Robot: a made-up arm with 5 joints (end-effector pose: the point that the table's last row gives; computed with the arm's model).
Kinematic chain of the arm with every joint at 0, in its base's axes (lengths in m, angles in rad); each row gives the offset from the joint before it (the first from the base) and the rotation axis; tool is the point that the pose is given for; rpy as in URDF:
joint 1: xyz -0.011 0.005 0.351 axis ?
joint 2: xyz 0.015 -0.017 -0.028 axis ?
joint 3: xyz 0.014 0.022 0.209 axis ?
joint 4: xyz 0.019 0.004 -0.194 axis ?
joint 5: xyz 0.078 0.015 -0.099 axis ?
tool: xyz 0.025 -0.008 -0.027 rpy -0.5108 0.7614 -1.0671
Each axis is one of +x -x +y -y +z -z.
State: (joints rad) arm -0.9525 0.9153 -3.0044 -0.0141 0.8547
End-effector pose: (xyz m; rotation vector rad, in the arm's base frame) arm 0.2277 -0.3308 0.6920 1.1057 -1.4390 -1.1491
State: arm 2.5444 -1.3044 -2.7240 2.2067 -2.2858
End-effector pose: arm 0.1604 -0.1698 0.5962 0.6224 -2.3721 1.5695
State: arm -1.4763 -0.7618 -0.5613 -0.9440 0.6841
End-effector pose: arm 0.0015 -0.1054 0.6064 0.4700 -1.8558 -1.4015
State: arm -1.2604 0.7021 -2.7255 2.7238 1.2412
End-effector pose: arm 0.0802 -0.2867 0.4285 -0.6854 -1.1680 2.2865
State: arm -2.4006 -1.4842 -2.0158 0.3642 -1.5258
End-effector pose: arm 0.2905 0.2150 0.6565 2.5492 0.0912 1.1047
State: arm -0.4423 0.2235 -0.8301 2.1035 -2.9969
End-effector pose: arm 0.0761 0.0031 0.3116 0.6929 0.6007 1.8985
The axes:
joint 1: +z
joint 2: +y
joint 3: +y
joint 4: +y
joint 5: -z

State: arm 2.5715 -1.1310 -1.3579 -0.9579 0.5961
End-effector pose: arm 0.1498 -0.1020 0.6822 -2.5458 -1.0290 -1.0367
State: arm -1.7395 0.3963 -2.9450 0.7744 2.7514
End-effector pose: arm -0.0422 -0.3084 0.7581 -2.1743 1.5985 0.3015
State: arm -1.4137 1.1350 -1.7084 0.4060 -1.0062
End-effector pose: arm 0.0996 -0.4324 0.1380 0.0323 0.8098 -1.2446
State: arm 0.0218 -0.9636 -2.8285 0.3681 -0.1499
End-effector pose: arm -0.4275 0.0157 0.6887 0.8677 -2.3726 -0.0085
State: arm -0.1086 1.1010 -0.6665 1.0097 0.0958
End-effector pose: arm 0.0215 0.0152 0.1039 -0.6010 2.2976 -0.8733
